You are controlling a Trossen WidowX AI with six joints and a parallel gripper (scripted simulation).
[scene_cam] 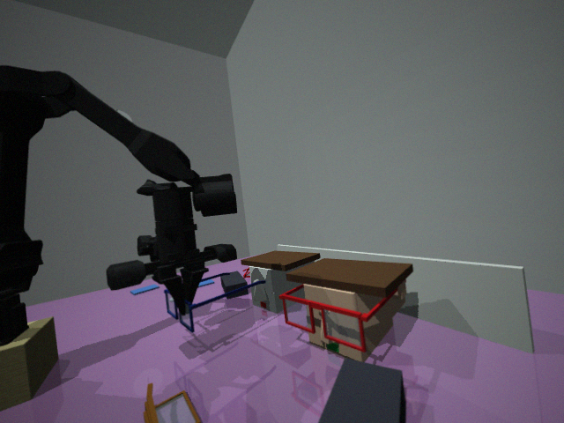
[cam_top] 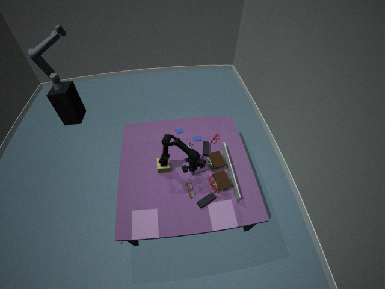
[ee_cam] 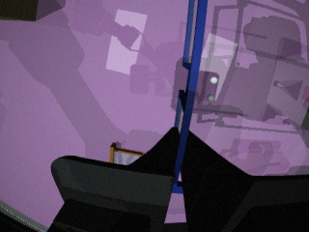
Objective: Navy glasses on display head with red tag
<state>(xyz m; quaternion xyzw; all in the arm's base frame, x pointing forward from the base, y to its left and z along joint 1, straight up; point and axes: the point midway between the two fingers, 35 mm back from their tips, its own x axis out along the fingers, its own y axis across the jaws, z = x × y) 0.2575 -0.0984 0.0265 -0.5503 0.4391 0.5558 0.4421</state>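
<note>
Right now the pale display head is 210 mm ahead of my gripper tip, 80 mm to the left of it and 10 mm below it. Also, from my gripper tip: upright panel 350 mm ahead, 10 mm to the right, 20 mm below; then post stand 10 mm ahead, 340 mm to the left, 50 mm below; then tan display head 220 mm ahead, 140 mm to the right, 10 mm below.
</note>
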